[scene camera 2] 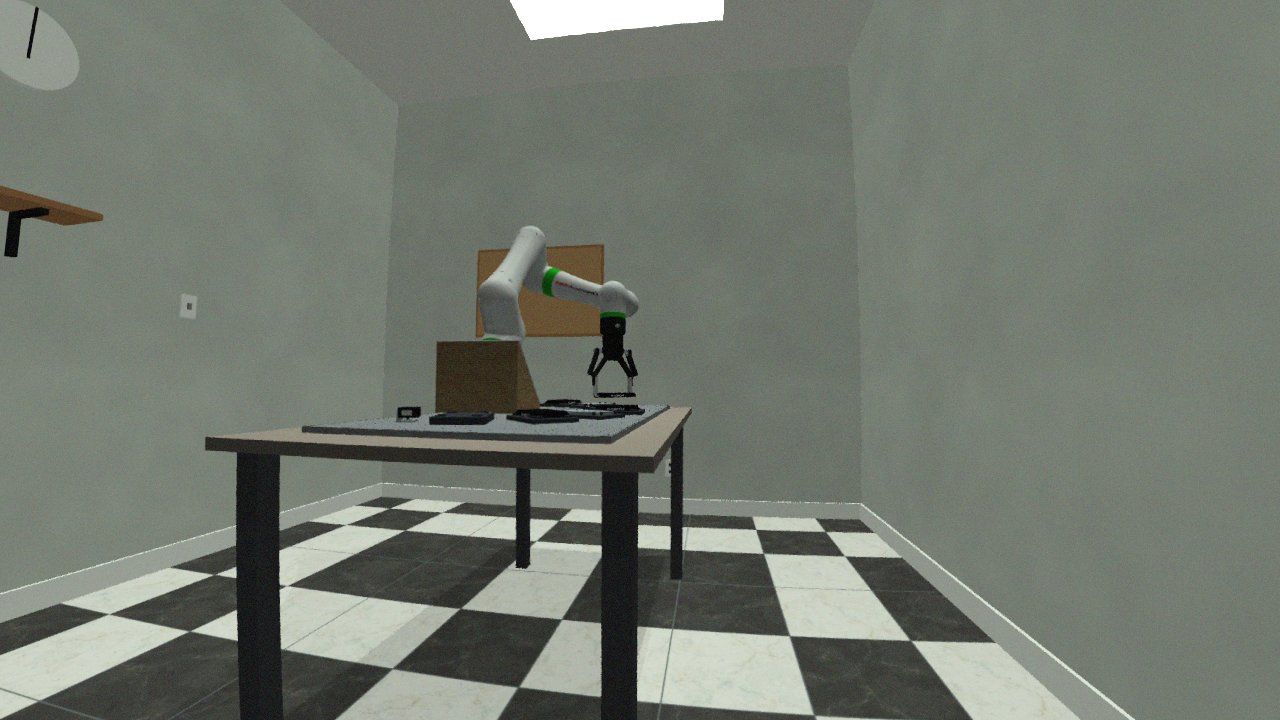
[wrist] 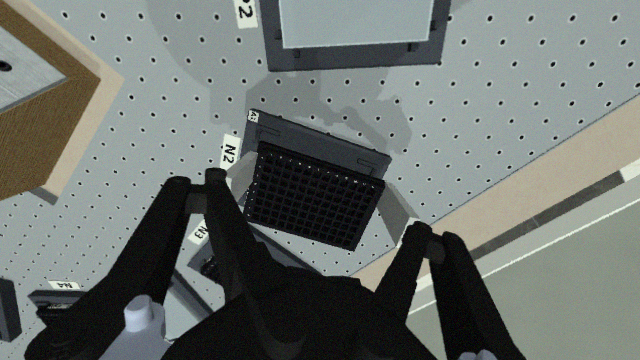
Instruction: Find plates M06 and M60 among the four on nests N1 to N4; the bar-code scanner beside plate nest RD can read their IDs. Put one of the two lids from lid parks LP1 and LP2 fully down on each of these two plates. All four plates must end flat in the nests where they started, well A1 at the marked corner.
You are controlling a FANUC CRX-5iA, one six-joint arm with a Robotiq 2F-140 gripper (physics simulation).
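Seen in the pictures: gripper, fingertip midpoint: (wrist: 319,180); arm's base, link origin: (scene camera 2: 486,370).
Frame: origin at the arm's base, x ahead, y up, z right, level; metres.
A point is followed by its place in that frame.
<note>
My gripper (scene camera 2: 614,388) @(x 0.360, y -0.084, z -0.244 m) (wrist: 319,180) @(x 0.360, y -0.084, z -0.244 m) is shut on a black well plate (scene camera 2: 615,394) @(x 0.388, y -0.078, z -0.184 m) (wrist: 315,196) @(x 0.368, y -0.076, z -0.232 m), holding it by two opposite sides. The plate hangs above nest N2 (wrist: 320,133) @(x 0.331, y -0.124, z -0.266 m), clear of it. The nest's A1 label (wrist: 253,116) @(x 0.274, y -0.123, z -0.223 m) shows at its upper left corner in the wrist view. A pale lid (wrist: 355,22) @(x 0.275, y -0.117, z -0.350 m) lies in lid park LP2 (wrist: 350,61) @(x 0.296, y -0.125, z -0.331 m) at the top. Nest N3's label (wrist: 200,233) @(x 0.338, y -0.133, z -0.042 m) and nest N4's label (wrist: 64,285) @(x 0.266, y -0.133, z 0.230 m) show at lower left, their nests partly hidden by my fingers. No plate ID is readable.
The grey perforated board (scene camera 2: 537,431) @(x 0.447, y -0.135, z 0.530 m) (wrist: 480,90) @(x 0.400, y -0.135, z -0.419 m) lies on the table (scene camera 2: 429,453) @(x 0.351, y -0.156, z 0.722 m). A wooden robot pedestal (scene camera 2: 477,376) @(x 0.024, y -0.022, z 0.088 m) (wrist: 55,115) @(x 0.144, y -0.118, z -0.063 m) stands beside the nests. A small dark device (scene camera 2: 408,412) @(x 0.079, y -0.112, z 0.453 m) and a dark flat block (scene camera 2: 460,418) @(x 0.227, y -0.121, z 0.462 m) sit at the board's near left in the scene view.
</note>
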